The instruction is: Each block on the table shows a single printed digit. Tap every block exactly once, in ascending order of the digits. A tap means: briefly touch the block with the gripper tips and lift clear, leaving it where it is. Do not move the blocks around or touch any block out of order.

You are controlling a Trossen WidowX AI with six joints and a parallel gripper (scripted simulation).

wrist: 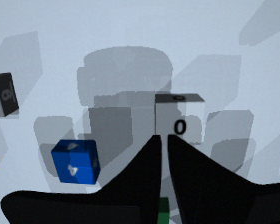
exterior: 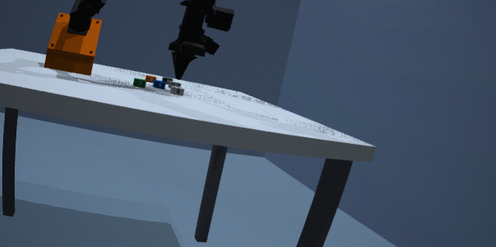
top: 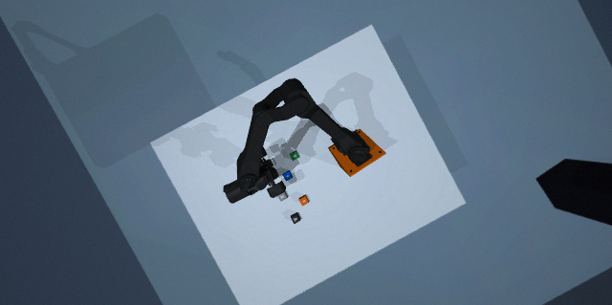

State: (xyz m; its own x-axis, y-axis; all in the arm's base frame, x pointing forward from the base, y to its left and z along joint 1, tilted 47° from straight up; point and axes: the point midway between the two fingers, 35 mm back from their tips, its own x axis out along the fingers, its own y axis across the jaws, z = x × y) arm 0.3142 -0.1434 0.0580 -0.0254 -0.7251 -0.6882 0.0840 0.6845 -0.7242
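Right now my gripper tip is 3 cm above the white block and 1 cm to the left of it. Round my gripper tip: green block 10 cm behind, 3 cm below, 2 cm to the left; grey block 13 cm to the left, 4 cm ahead, 3 cm below; blue block 7 cm to the left, 3 cm below, 3 cm behind.
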